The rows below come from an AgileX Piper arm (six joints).
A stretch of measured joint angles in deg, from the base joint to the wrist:
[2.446 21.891 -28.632 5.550 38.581 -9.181]
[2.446 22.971 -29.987 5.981 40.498 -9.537]
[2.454 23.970 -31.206 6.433 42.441 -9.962]
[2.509 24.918 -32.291 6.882 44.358 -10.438]
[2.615 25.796 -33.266 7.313 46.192 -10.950]
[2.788 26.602 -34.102 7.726 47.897 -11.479]
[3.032 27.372 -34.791 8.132 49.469 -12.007]
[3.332 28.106 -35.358 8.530 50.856 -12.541]
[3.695 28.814 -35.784 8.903 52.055 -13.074]
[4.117 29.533 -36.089 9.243 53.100 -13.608]
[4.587 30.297 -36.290 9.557 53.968 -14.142]
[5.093 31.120 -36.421 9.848 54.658 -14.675]
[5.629 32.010 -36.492 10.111 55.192 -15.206]
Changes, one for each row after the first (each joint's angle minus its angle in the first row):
[0.000 1.080 -1.355 0.431 1.917 -0.356]
[0.008 2.079 -2.574 0.883 3.860 -0.781]
[0.063 3.027 -3.659 1.332 5.777 -1.257]
[0.169 3.905 -4.634 1.763 7.611 -1.769]
[0.342 4.711 -5.470 2.176 9.316 -2.298]
[0.586 5.481 -6.159 2.582 10.888 -2.826]
[0.886 6.215 -6.726 2.980 12.275 -3.360]
[1.249 6.923 -7.152 3.353 13.474 -3.893]
[1.671 7.642 -7.457 3.693 14.519 -4.427]
[2.141 8.406 -7.658 4.007 15.387 -4.961]
[2.647 9.229 -7.789 4.298 16.077 -5.494]
[3.183 10.119 -7.860 4.561 16.611 -6.025]

